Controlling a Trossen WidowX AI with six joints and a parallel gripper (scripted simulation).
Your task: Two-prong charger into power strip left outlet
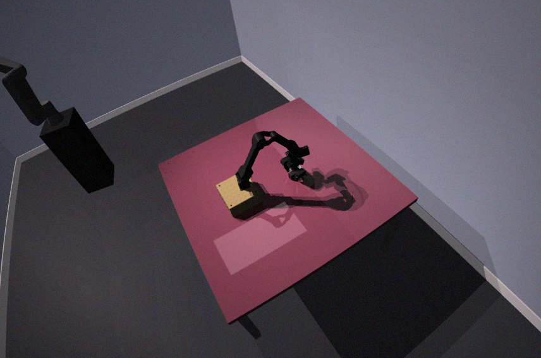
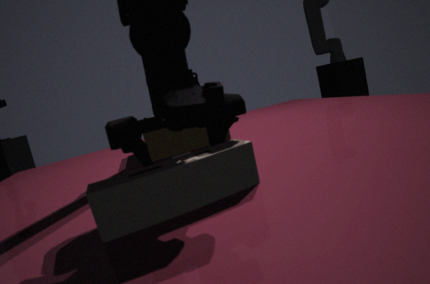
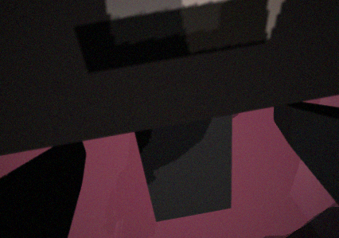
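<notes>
Right now my gripper tip is 2 cm short of the charger, 1 cm to the right of it and 1 cm below it.
</notes>
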